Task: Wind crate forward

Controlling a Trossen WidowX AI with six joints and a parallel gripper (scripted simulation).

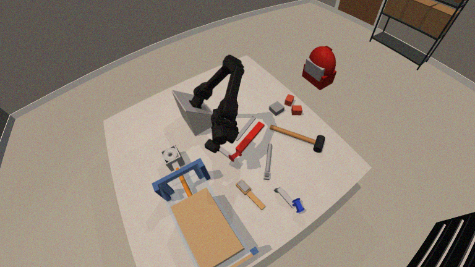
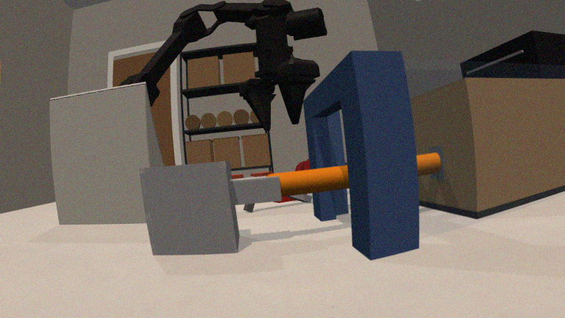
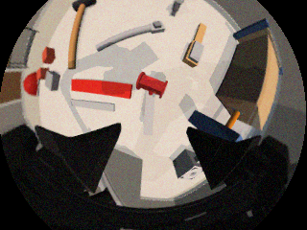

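Now: gripper tip 110 mm above the red-knobbed crank and 10 mm to the right of it. From my gripper tip the other things lie so: red bar 180 mm to the left, 130 mm below, 30 mm behind; grey bar 190 mm to the left, 140 mm below, 100 mm behind; red knob 90 mm below, 40 mm ahead, 30 mm to the left.
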